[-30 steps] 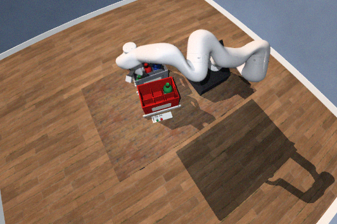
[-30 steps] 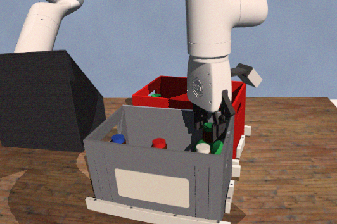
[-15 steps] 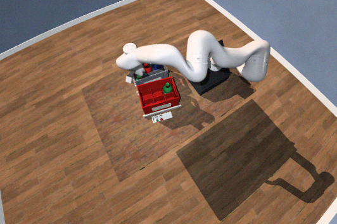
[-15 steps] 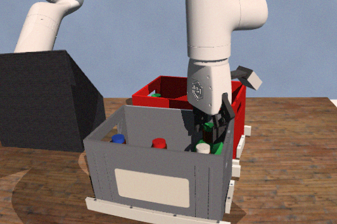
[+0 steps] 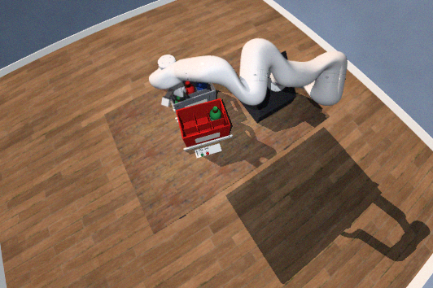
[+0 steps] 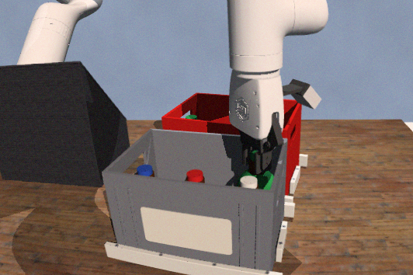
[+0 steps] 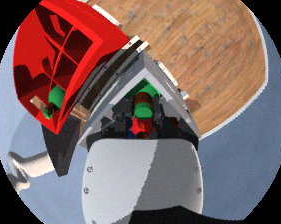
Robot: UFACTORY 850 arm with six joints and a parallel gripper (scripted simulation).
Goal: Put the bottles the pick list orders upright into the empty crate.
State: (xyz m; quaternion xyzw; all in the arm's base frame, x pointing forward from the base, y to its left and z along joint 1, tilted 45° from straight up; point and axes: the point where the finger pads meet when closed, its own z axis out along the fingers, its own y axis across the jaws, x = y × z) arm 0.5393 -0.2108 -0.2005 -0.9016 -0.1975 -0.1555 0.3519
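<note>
The green-capped bottle lies 70 mm below my hand. The rest, counted from my hand: grey crate: 100 mm behind, 70 mm below, 20 mm to the right; then red-capped bottle: 110 mm behind, 70 mm below, 60 mm to the right; then white-capped bottle: 90 mm to the right, 70 mm below, 20 mm behind.
</note>
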